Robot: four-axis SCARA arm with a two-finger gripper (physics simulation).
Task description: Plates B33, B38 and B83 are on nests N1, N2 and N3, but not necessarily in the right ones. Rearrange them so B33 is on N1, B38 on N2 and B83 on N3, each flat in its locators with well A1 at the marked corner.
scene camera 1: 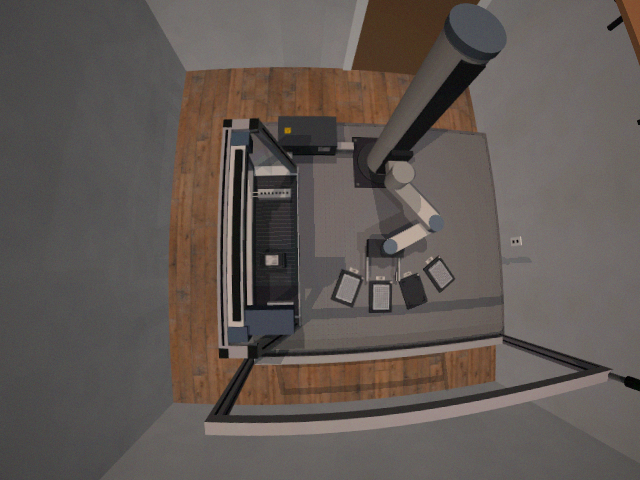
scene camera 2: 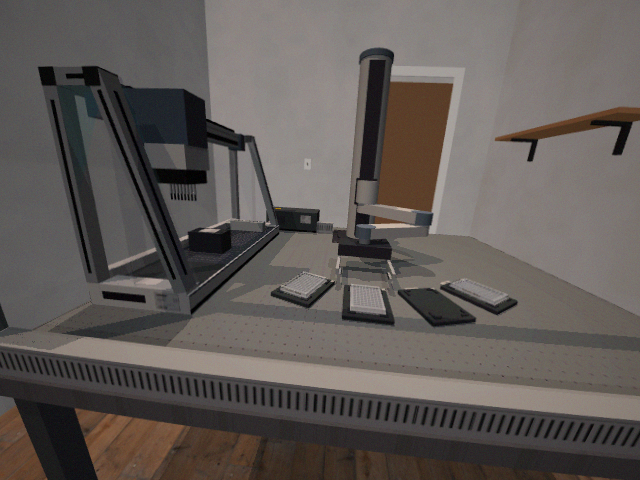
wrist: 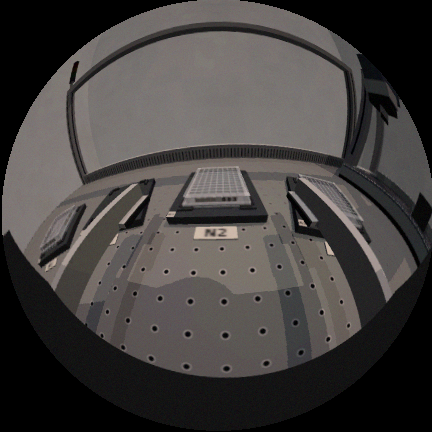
I see my gripper (scene camera 2: pixel 364 274), a well plate (scene camera 2: pixel 305 284), a well plate (scene camera 2: pixel 366 299), a well plate (scene camera 2: pixel 483 293) and a dark control box (scene camera 1: pixel 308 132).
My gripper is seen too in the wrist view (wrist: pixel 214 186). The dark control box shows as well in scene camera 2 (scene camera 2: pixel 293 215).
